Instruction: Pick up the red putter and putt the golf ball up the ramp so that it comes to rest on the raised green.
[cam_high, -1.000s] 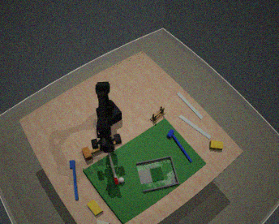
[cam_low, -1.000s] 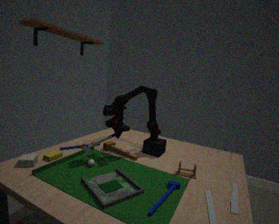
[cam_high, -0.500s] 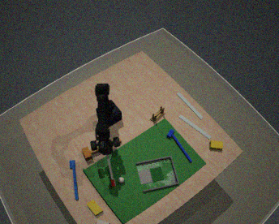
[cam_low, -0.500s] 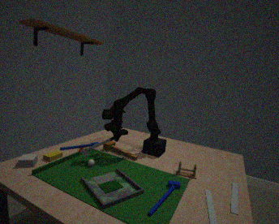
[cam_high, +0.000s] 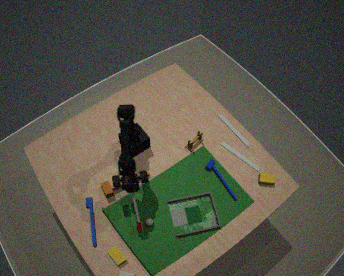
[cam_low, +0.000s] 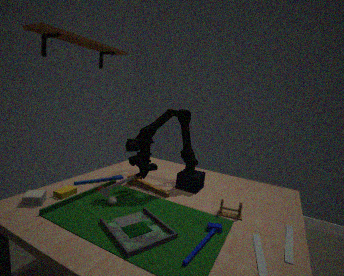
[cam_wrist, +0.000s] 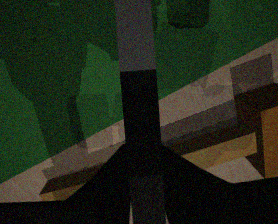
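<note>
Now: the red putter 110 mm ahead of my gripper tip and 30 mm to the right of it. The rest, counted from my gripper tip: blue putter (490 mm to the left, 160 mm ahead, 70 mm below); white golf ball (210 mm ahead, 70 mm below); small wooden stand (470 mm to the left, 140 mm behind, 60 mm below).
</note>
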